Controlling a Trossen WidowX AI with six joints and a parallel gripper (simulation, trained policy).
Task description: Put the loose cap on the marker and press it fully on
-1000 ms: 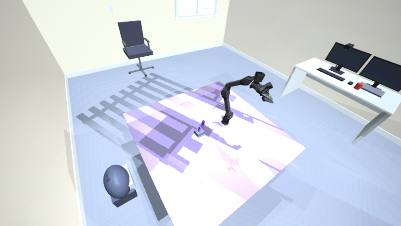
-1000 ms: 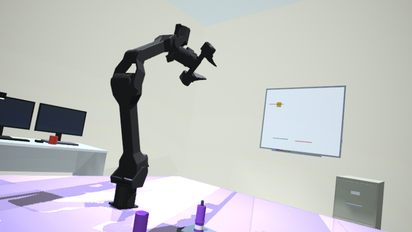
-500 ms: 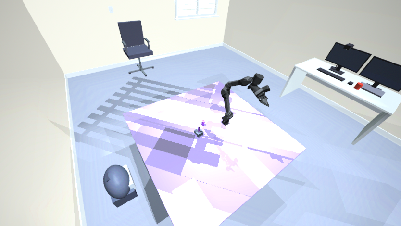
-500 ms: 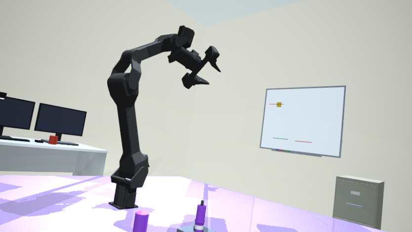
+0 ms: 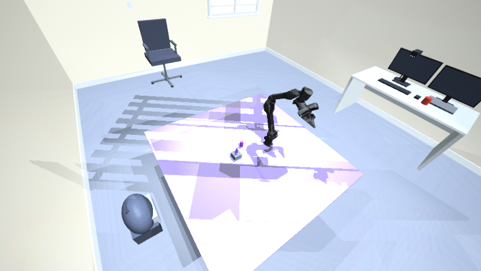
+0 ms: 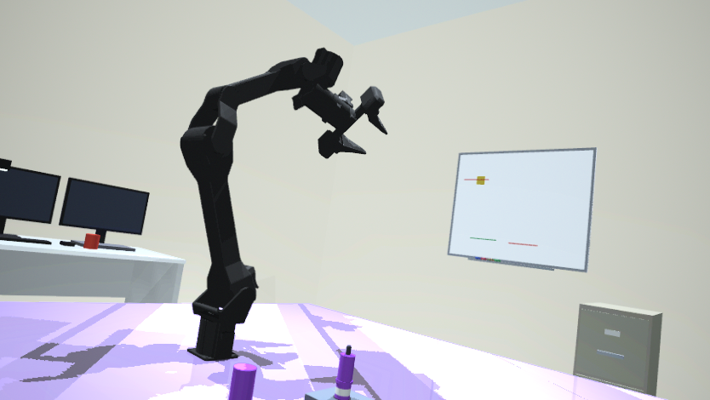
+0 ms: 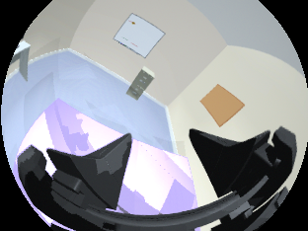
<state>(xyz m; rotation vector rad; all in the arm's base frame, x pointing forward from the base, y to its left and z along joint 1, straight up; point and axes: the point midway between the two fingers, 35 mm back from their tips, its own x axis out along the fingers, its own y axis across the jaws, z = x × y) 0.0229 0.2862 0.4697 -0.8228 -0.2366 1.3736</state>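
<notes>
The purple cap is 190 mm ahead of my gripper tip, 410 mm to the right of it and 430 mm below it.
</notes>
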